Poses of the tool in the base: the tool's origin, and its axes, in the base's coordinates. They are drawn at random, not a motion.
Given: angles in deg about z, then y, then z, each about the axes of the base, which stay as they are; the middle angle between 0 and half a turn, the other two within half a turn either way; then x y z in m.
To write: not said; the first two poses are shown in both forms.
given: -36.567 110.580 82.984 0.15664 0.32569 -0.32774
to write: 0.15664 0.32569 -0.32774 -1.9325 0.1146 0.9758
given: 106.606 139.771 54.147 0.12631 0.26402 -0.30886
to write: 0.12631 0.26402 -0.30886 -2.5406 0.3879 -2.3476
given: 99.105 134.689 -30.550 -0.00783 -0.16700 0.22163
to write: -0.00783 -0.16700 0.22163 2.6669 0.6589 -0.7137
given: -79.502 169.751 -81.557 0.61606 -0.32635 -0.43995
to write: 0.61606 -0.32635 -0.43995 2.9646 0.0261 -3.1034
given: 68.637 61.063 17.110 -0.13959 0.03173 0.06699
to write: -0.13959 0.03173 0.06699 -0.4890 0.9907 1.7646
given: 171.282 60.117 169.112 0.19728 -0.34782 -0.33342
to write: 0.19728 -0.34782 -0.33342 -0.3176 -1.0187 -0.5206
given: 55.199 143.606 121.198 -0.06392 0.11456 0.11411
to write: -0.06392 0.11456 0.11411 -2.5790 -0.3124 2.0806
